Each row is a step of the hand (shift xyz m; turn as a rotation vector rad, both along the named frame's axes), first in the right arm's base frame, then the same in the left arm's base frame.
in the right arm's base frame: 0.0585 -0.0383 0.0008 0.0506 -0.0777 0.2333
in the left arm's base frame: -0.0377 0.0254 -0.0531 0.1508 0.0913 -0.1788
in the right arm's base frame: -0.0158 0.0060 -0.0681 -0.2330 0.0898 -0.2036
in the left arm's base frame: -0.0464 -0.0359 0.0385 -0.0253 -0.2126 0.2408
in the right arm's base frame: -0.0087 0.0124 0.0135 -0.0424 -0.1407 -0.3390
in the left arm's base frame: 0.0180 0.0050 0.0080 -0.2801 -0.2383 0.0353
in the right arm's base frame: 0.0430 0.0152 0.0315 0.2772 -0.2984 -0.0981
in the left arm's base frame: 0.0052 0.0531 -0.0152 -0.2829 0.0205 -0.3083
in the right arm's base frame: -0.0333 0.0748 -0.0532 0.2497 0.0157 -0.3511
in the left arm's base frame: -0.0126 -0.0083 0.0965 -0.4213 0.0597 0.0695
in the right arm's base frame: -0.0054 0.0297 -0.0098 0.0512 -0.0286 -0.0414
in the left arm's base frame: 0.0000 0.0072 0.0309 -0.0668 0.0081 -0.0251
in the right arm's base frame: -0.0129 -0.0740 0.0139 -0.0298 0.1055 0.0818
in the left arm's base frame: 0.0055 -0.0421 -0.0635 0.1018 0.0635 0.0658
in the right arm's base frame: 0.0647 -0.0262 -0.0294 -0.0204 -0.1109 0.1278
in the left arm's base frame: -0.0638 0.0244 -0.0327 0.0968 -0.0216 -0.1386
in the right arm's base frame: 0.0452 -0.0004 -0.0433 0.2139 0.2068 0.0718
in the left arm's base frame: -0.0602 0.0172 0.0016 -0.0210 0.2973 0.0697
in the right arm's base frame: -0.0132 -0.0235 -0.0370 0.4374 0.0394 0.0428
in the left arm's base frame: -0.0273 -0.0367 0.0000 -0.1952 0.3710 -0.1378
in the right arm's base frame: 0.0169 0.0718 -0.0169 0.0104 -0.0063 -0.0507
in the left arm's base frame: -0.0106 0.0429 0.0615 -0.0484 -0.0153 0.0118
